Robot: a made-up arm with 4 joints.
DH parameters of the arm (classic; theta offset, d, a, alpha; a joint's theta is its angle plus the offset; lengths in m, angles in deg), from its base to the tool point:
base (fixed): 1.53 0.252 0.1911 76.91
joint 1: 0 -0.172 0.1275 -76.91
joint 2: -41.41 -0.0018 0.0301 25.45
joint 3: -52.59 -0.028 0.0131 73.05
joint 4: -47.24 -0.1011 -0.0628 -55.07
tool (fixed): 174.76 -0.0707 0 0
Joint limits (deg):
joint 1: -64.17..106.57
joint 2: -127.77..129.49
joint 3: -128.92..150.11
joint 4: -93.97..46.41
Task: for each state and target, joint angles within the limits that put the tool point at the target. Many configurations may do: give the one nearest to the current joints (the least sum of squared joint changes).
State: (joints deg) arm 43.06 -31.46 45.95 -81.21
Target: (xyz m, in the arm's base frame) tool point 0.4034 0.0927 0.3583
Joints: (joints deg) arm 17.83 -61.54 38.95 -80.66
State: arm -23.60 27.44 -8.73 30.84
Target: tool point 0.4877 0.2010 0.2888
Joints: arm 14.97 -9.92 -7.67 0.32
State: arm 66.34 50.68 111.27 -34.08
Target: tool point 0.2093 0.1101 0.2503
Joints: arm 95.05 77.57 127.05 -46.09
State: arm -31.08 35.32 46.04 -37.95
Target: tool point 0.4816 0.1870 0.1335
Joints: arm -24.45 19.08 -5.14 -54.57
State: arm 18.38 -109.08 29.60 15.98
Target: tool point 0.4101 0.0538 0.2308
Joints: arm 10.69 -120.46 52.67 15.21
